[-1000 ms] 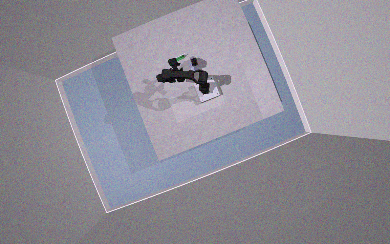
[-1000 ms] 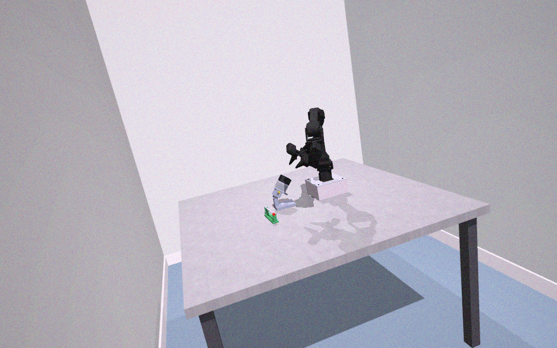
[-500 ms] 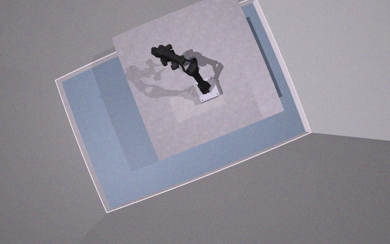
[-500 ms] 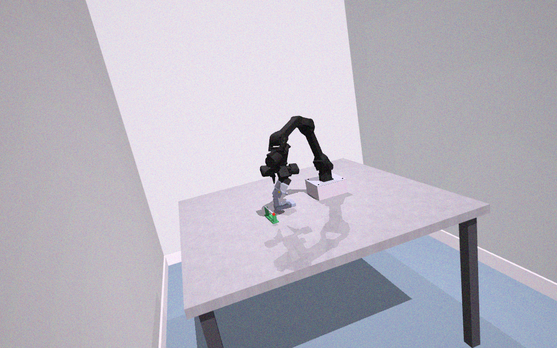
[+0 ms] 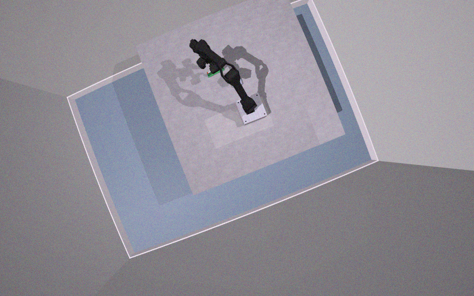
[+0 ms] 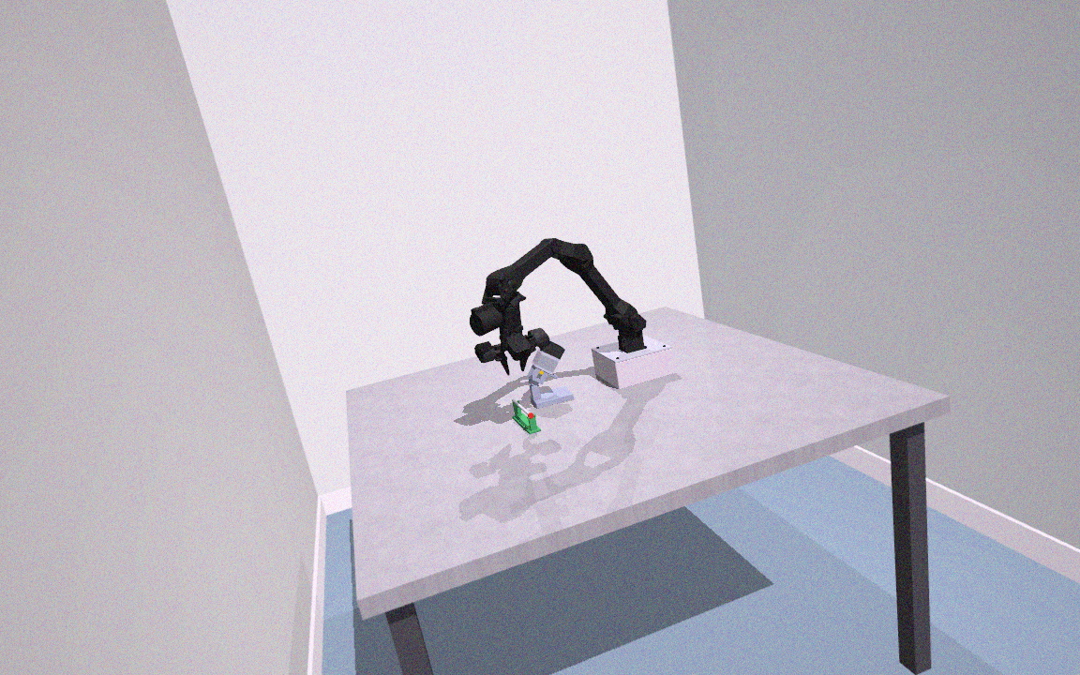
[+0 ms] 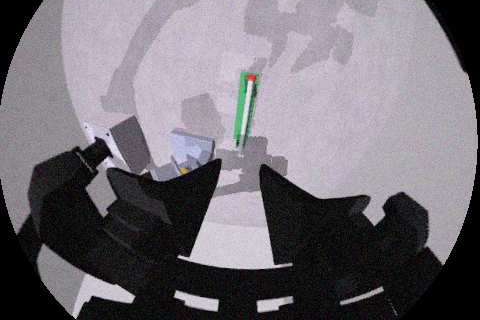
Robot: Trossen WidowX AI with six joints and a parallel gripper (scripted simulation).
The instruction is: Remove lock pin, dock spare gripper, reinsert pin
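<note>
My gripper tip is 10 mm to the right of the green cradle and 120 mm above it. Also, from my gripper tip: grey mount (100 mm behind, 110 mm to the right, 90 mm below); then spare gripper (120 mm behind, 110 mm to the right, 20 mm below).
</note>
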